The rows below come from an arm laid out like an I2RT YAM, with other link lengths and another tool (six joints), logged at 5 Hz.
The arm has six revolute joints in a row. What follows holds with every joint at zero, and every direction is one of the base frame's.
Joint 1 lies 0.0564 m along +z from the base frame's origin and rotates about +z.
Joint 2 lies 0.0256 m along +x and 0.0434 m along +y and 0.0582 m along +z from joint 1 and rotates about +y.
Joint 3 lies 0.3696 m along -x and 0.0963 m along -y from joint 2 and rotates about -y.
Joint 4 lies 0.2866 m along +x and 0.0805 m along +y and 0.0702 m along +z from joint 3 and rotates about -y.
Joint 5 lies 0.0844 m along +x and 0.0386 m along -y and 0.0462 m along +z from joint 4 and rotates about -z.
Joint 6 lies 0.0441 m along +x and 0.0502 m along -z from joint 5 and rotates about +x.
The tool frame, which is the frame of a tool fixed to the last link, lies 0.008 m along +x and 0.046 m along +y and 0.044 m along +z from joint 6; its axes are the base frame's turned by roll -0.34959, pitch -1.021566 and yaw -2.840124 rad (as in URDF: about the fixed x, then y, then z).
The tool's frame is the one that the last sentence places.
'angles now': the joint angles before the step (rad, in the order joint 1, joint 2, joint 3, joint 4, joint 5, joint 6). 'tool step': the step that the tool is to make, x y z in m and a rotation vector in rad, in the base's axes. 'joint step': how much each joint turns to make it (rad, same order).
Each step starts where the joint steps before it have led.
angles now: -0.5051 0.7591 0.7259 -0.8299 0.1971 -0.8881
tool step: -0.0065 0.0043 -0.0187 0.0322 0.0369 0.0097
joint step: -0.0028 -0.0143 -0.0536 -0.0079 -0.0159 -0.0033
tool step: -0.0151 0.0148 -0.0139 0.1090 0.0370 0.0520
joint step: -0.0003 -0.0301 -0.0424 -0.0734 -0.0932 0.0021
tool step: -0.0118 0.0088 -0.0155 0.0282 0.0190 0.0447
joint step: 0.0020 -0.0375 -0.0509 -0.0149 -0.0358 -0.0281
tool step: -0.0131 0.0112 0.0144 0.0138 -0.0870 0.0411
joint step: -0.0024 -0.0774 0.0248 -0.0327 -0.0693 -0.0065
